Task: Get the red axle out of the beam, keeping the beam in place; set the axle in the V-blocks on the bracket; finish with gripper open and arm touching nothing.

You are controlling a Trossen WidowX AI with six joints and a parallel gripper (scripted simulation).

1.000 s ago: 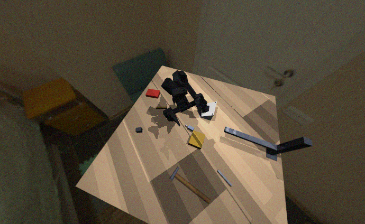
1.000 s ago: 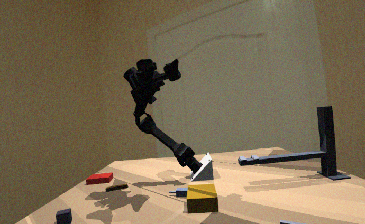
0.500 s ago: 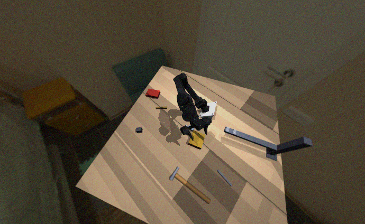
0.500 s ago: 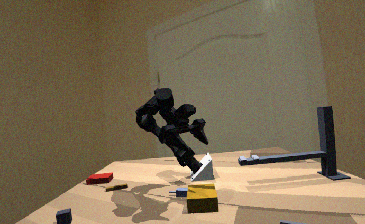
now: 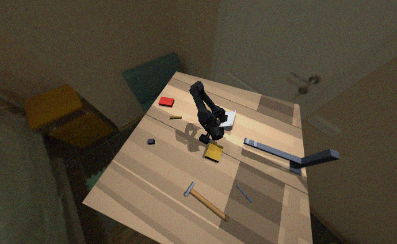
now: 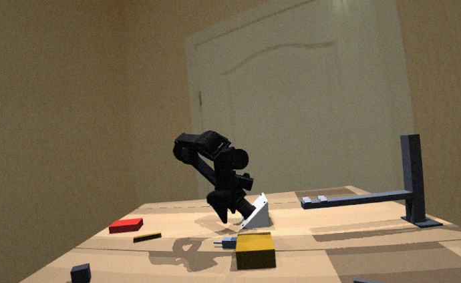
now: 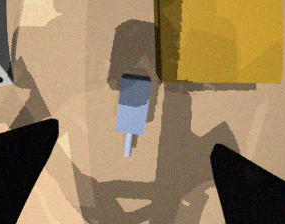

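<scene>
Now: the blue-grey block 1 cm behind my gripper tip, 2 cm to the right of it and 8 cm below it. Also, from my gripper tip: yellow beam (8 cm ahead, 6 cm to the left, 7 cm below); olive stick (14 cm behind, 31 cm to the right, 9 cm below); grey rod (29 cm ahead, 29 cm to the left, 9 cm below).
</scene>
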